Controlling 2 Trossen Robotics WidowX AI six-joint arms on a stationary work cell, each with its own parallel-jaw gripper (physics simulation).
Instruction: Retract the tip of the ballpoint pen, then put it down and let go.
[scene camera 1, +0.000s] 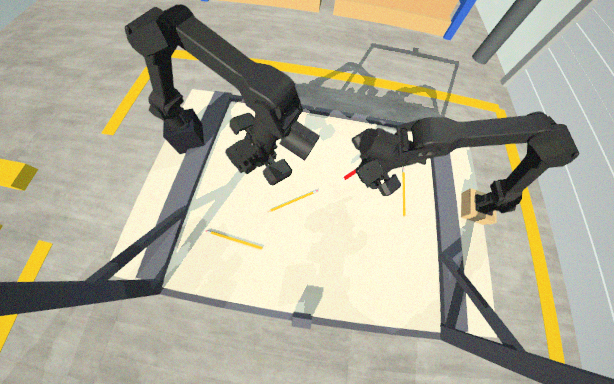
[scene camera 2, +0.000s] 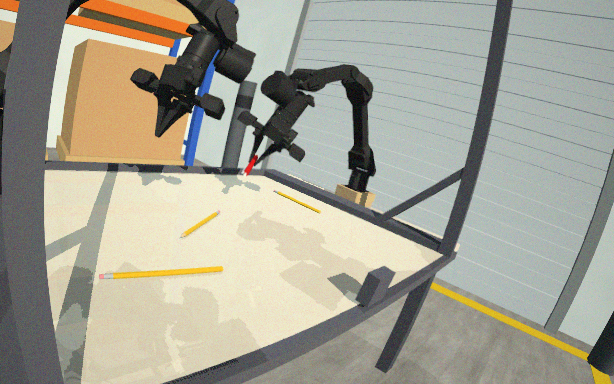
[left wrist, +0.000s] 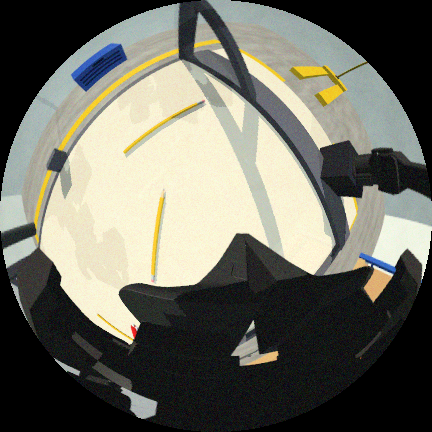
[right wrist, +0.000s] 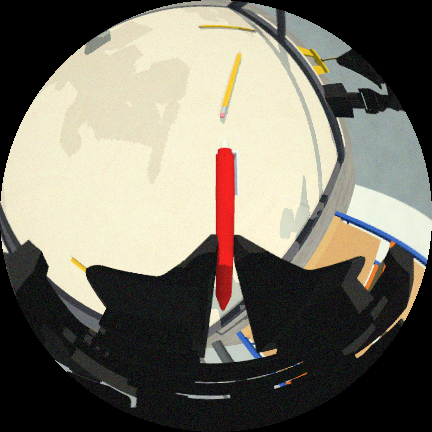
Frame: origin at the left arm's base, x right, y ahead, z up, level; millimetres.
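Seen in the pictures: left gripper, between the fingertips: (scene camera 2: 156, 136) (left wrist: 240, 238); right gripper, between the fingertips: (scene camera 2: 251, 164) (right wrist: 224, 240); left arm's base, origin of its link: (scene camera 1: 178, 122) (left wrist: 357, 169) (right wrist: 348, 99); right arm's base, origin of its link: (scene camera 1: 483, 205) (scene camera 2: 356, 189).
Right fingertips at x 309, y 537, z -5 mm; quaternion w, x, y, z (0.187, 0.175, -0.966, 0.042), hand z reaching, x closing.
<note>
Pixels of each thing's top centre, then the offset from my right fingertips to it. Level surfaces: height alone.
- red ballpoint pen, centre of its top: (right wrist: 245, 253) (scene camera 2: 252, 155) (left wrist: 137, 351) (scene camera 1: 362, 164) dx +0, dy -3, dz +23 mm
- cream table, height of its surface: dz -101 mm
- third pencil, centre of its top: (scene camera 2: 296, 199) (scene camera 1: 404, 190) (left wrist: 119, 331) dx +84, dy +171, dz -94 mm
A red ballpoint pen (scene camera 1: 350, 174) (scene camera 2: 251, 166) (left wrist: 133, 330) (right wrist: 225, 195) is held above the table by my right gripper (scene camera 2: 255, 161) (right wrist: 224, 240), which is shut on its barrel. In the right wrist view its white push button (right wrist: 225, 144) points away from the gripper, and its cone (right wrist: 223, 300) lies between the fingers. No writing point can be made out at the cone. My left gripper (scene camera 2: 159, 135) (left wrist: 240, 238) is shut and empty, in the air to the left of the pen in scene camera 2, apart from it.
Three yellow pencils lie on the cream table (scene camera 1: 320, 270) (scene camera 2: 280, 325): one pencil (scene camera 1: 293, 200) (scene camera 2: 200, 224) (right wrist: 231, 82) near the middle, another pencil (scene camera 1: 235, 238) (scene camera 2: 165, 273) at the left, and a third pencil (scene camera 1: 404, 195) (scene camera 2: 297, 201) at the right. A dark frame (scene camera 1: 225, 303) edges the table.
</note>
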